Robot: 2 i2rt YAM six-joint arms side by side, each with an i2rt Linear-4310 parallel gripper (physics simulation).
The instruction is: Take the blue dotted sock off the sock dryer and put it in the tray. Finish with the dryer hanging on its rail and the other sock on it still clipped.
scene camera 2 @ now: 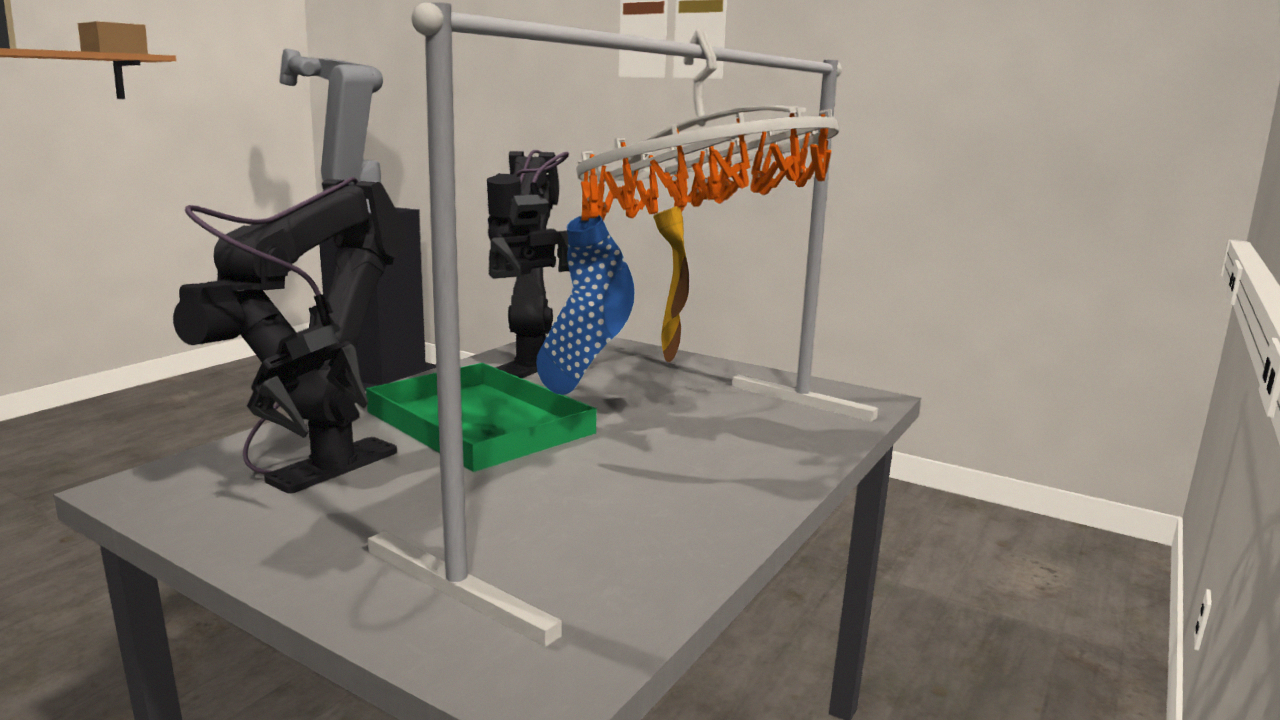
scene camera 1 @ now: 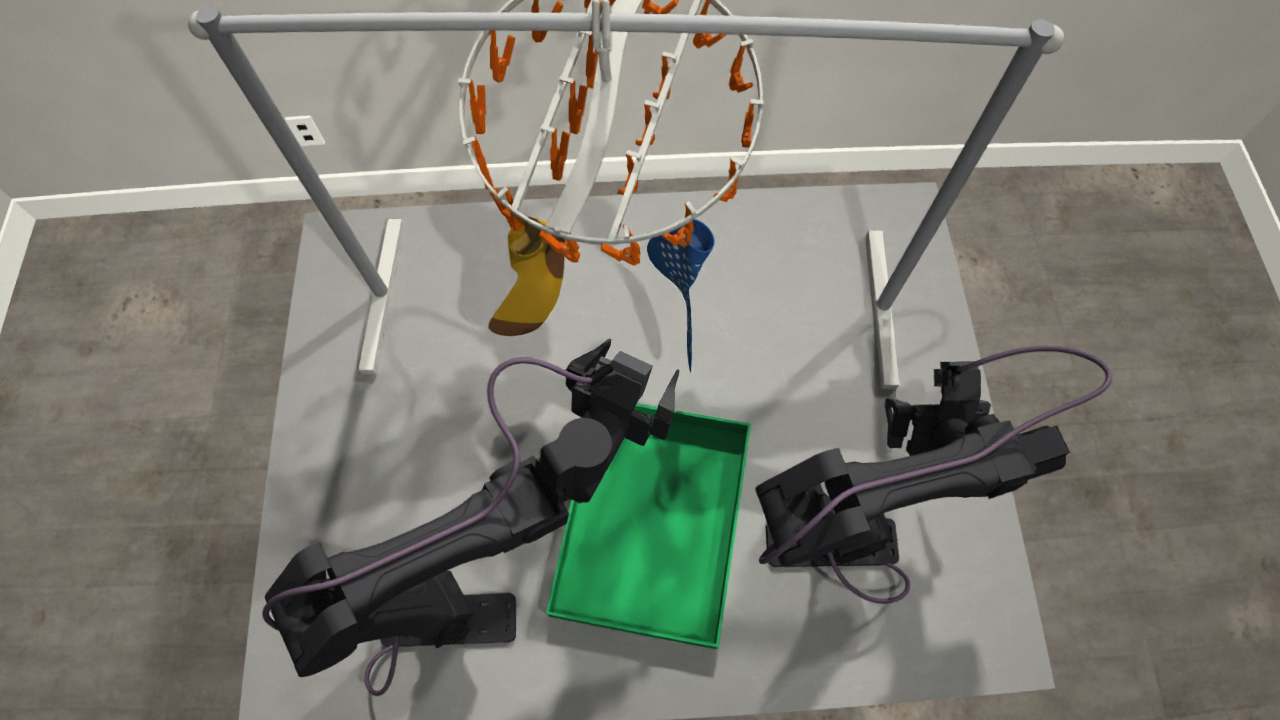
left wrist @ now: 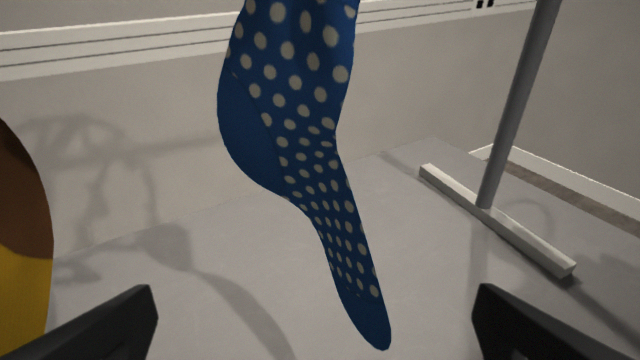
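Observation:
The blue dotted sock [scene camera 1: 680, 259] [scene camera 2: 586, 304] [left wrist: 300, 100] hangs toe down from orange clips at the near edge of the round white dryer [scene camera 1: 590, 152] [scene camera 2: 707, 136]. The dryer hangs tilted by its hook from the grey rail [scene camera 1: 805, 29] [scene camera 2: 572, 37]. The yellow and brown sock [scene camera 1: 528, 291] [scene camera 2: 673, 268] [left wrist: 25, 300] is clipped beside it. The green tray [scene camera 1: 644, 582] [scene camera 2: 537, 443] holds no sock. My left gripper [scene camera 1: 642, 356] [left wrist: 315, 300] is open and empty, facing the blue sock's lower part without touching it. My right gripper [scene camera 2: 332, 419] is open and empty, low beside the tray.
Two slanting-looking grey posts [scene camera 1: 962, 174] [scene camera 2: 445, 313] [left wrist: 520, 95] carry the rail. They stand on white feet [scene camera 1: 881, 313] [scene camera 2: 510, 608] [left wrist: 530, 240] on the grey table [scene camera 2: 716, 537]. Many more orange clips hang around the dryer. The left forearm reaches over the tray's left edge.

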